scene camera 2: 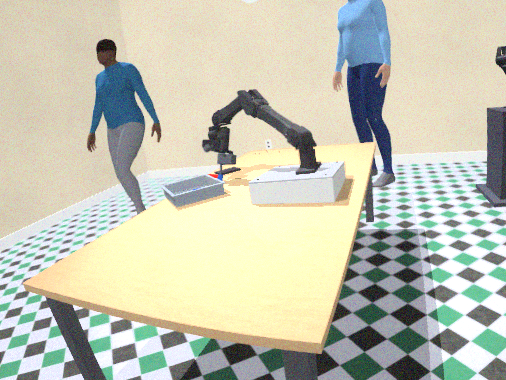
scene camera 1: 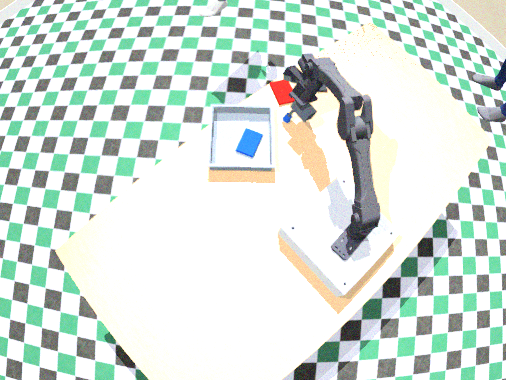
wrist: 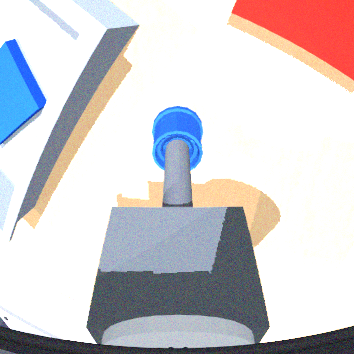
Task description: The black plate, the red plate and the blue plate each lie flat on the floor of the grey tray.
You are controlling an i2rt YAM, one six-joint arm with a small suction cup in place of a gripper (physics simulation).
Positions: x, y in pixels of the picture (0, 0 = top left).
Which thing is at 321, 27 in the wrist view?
A red plate.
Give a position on a grey tray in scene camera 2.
180, 193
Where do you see a blue plate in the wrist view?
29, 99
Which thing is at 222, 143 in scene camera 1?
A grey tray.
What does my suction cup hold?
Nothing.
